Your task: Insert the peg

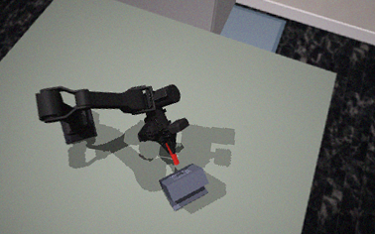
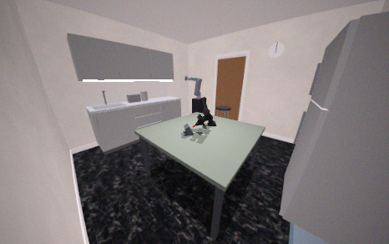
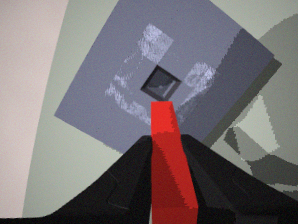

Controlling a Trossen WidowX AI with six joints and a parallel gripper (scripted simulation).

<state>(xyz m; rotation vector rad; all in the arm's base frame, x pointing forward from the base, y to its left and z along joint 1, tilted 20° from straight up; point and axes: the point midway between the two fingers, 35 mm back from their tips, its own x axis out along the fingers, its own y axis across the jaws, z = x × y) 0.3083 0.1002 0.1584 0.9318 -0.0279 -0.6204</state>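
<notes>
Right now the red peg is 20 mm below my hand, 20 mm ahead of it and 10 mm to the right of it.
</notes>
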